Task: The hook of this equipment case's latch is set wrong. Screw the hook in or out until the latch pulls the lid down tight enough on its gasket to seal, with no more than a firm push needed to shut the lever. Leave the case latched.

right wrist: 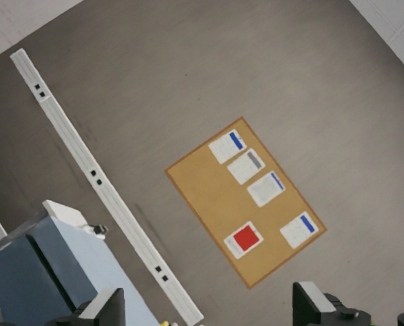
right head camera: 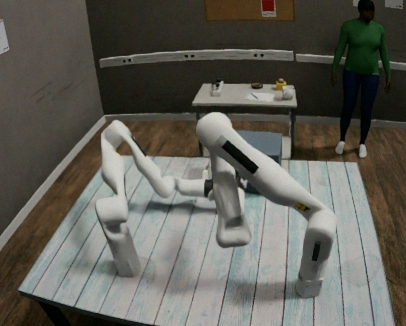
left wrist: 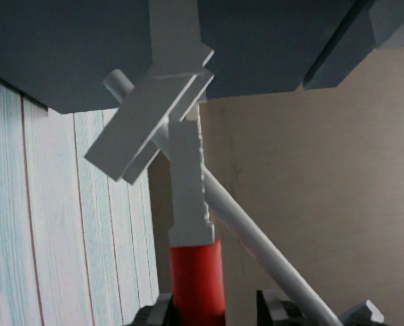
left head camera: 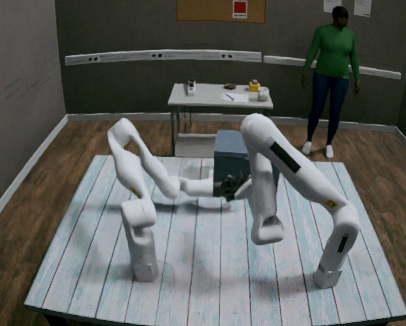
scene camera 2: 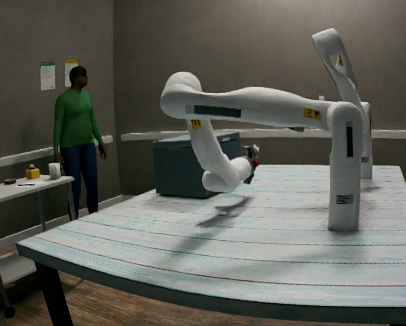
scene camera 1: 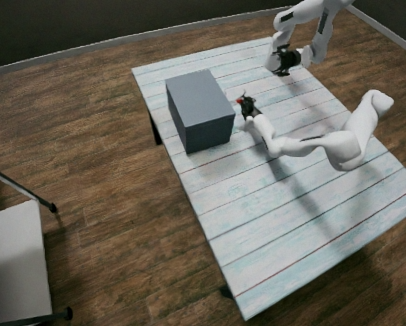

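Pixels of known places: left gripper, fingertip midpoint: (left wrist: pixel 217 315) (scene camera 2: pixel 255 161) (scene camera 1: pixel 239 97); right gripper, fingertip midpoint: (right wrist: pixel 208 310) (left head camera: pixel 249 164) (scene camera 1: pixel 272 63); left arm's base, origin of the base link: (right head camera: pixel 129 268) (left head camera: pixel 146 272) (scene camera 2: pixel 343 225); right arm's base, origin of the base link: (right head camera: pixel 308 287) (left head camera: pixel 325 278) (scene camera 2: pixel 362 177) (scene camera 1: pixel 270 66).
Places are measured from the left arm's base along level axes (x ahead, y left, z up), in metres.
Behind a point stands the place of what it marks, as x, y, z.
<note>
The blue-grey case (left head camera: pixel 231 150) @(0.510, -0.352, 0.210) (right head camera: pixel 262 142) @(0.579, -0.506, 0.208) (scene camera 1: pixel 200 100) @(0.597, -0.409, 0.208) (scene camera 2: pixel 172 165) @(0.635, -0.297, 0.118) (left wrist: pixel 75 40) @(0.477, -0.444, 0.062) (right wrist: pixel 30 280) @(0.497, -0.317, 0.162) stands with its lid down. In the left wrist view, the grey latch bracket (left wrist: pixel 140 120) is on its wall. The lever (left wrist: pixel 186 185) @(0.415, -0.398, 0.107) stands out from the case, unlatched, with a red grip (left wrist: pixel 197 285) @(0.381, -0.399, 0.107) (scene camera 1: pixel 239 101) @(0.377, -0.402, 0.112). The hook's round rod (left wrist: pixel 265 250) @(0.389, -0.406, 0.131) slants away to the lower right. My left gripper (left wrist: pixel 215 300) @(0.360, -0.422, 0.113) is open, the red grip between its fingers, nearer the left one in the picture, with a gap beside the other. My right gripper (right wrist: pixel 208 310) @(0.254, -0.384, 0.298) (scene camera 1: pixel 278 61) @(0.254, -0.384, 0.298) is wide open and empty, away from the case.
A side table (left head camera: pixel 215 95) (right head camera: pixel 235 95) with a mug (left head camera: pixel 263 94) and small items stands behind the worktable (left head camera: pixel 190 260). A person in green (left head camera: pixel 332 55) (scene camera 2: pixel 75 120) stands beyond. In the head views the right forearm (left head camera: pixel 265 190) @(-0.048, -0.377, 0.403) (right head camera: pixel 227 195) @(-0.053, -0.388, 0.394) covers part of the case front.
</note>
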